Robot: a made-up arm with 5 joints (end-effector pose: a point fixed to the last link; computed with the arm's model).
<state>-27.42 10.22 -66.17 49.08 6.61</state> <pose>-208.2 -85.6 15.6 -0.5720 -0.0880 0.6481 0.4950</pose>
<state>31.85 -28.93 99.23 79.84 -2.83</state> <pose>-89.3 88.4 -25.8 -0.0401 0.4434 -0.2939 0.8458</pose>
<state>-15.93 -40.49 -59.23 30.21 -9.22</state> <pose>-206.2 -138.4 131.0 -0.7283 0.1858 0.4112 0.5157</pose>
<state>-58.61 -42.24 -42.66 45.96 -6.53</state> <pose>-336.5 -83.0 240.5 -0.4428 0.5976 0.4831 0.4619</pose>
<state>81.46 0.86 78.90 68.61 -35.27</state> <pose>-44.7 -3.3 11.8 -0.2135 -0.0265 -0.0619 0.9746</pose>
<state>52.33 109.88 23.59 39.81 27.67</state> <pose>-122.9 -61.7 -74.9 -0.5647 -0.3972 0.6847 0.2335</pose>
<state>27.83 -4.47 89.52 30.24 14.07</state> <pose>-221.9 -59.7 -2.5 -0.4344 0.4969 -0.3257 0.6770</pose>
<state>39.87 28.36 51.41 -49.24 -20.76</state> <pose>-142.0 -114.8 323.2 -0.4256 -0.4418 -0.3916 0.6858</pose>
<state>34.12 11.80 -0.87 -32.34 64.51</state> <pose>-40.6 -221.2 282.8 -0.8439 -0.1829 -0.3781 0.3338</pose>
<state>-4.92 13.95 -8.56 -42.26 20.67</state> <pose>-39.0 -135.0 255.1 -0.6800 -0.1962 -0.2057 0.6758</pose>
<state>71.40 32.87 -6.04 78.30 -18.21</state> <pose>-27.7 -196.4 -7.4 -0.8012 -0.1007 0.4569 0.3731</pose>
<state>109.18 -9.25 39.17 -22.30 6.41</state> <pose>-111.4 -157.9 288.8 -0.3540 -0.6488 -0.5357 0.4083</pose>
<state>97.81 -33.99 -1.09 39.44 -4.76</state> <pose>24.3 -182.9 182.2 -0.7511 -0.3904 -0.2779 0.4542</pose>
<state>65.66 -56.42 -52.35 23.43 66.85</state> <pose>-141.6 -256.4 347.6 0.9052 -0.0185 0.3301 0.2670</pose>
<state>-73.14 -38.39 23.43 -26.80 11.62</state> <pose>-163.2 -155.7 332.7 -0.7972 0.5746 -0.0368 0.1819</pose>
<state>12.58 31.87 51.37 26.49 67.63</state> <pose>-294.3 -189.5 31.0 -0.8254 0.3749 0.2606 0.3321</pose>
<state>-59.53 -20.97 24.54 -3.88 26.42</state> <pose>-285.4 -128.4 266.7 -0.6844 0.6757 0.0564 0.2680</pose>
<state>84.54 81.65 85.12 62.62 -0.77</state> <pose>-184.4 -166.4 -57.7 -0.6996 0.1344 0.4527 0.5363</pose>
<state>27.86 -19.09 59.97 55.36 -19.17</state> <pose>-177.0 -44.4 -2.1 -0.3552 0.3309 -0.2744 0.8301</pose>
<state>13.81 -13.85 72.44 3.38 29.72</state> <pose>-297.6 -143.5 100.1 -0.6122 0.5284 -0.4114 0.4204</pose>
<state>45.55 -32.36 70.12 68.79 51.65</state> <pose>-234.9 -51.3 -121.3 -0.5836 0.5373 -0.0487 0.6069</pose>
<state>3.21 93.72 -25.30 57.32 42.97</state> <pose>-163.5 82.0 -78.4 -0.5030 -0.5765 0.5653 0.3083</pose>
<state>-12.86 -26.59 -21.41 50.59 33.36</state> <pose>-334.0 -222.6 130.8 -0.7888 0.3957 0.3920 0.2599</pose>
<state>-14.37 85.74 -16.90 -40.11 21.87</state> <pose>6.3 36.1 183.7 -0.1407 -0.2773 0.0068 0.9504</pose>
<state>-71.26 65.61 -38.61 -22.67 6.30</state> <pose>-21.0 19.0 160.6 -0.0535 -0.0328 -0.0882 0.9941</pose>
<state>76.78 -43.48 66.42 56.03 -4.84</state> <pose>5.4 -100.7 19.8 -0.3274 -0.0061 -0.4089 0.8518</pose>
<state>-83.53 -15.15 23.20 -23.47 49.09</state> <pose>-253.9 -171.3 344.3 -0.6734 0.7098 0.1959 0.0662</pose>
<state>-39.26 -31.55 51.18 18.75 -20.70</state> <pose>-257.9 -61.5 198.0 -0.5253 0.6100 -0.3719 0.4623</pose>
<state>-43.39 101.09 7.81 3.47 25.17</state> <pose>-155.0 154.8 118.5 -0.1232 -0.0116 0.3156 0.9408</pose>
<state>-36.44 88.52 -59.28 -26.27 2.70</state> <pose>-38.1 49.5 288.3 0.2003 -0.4878 0.0097 0.8496</pose>
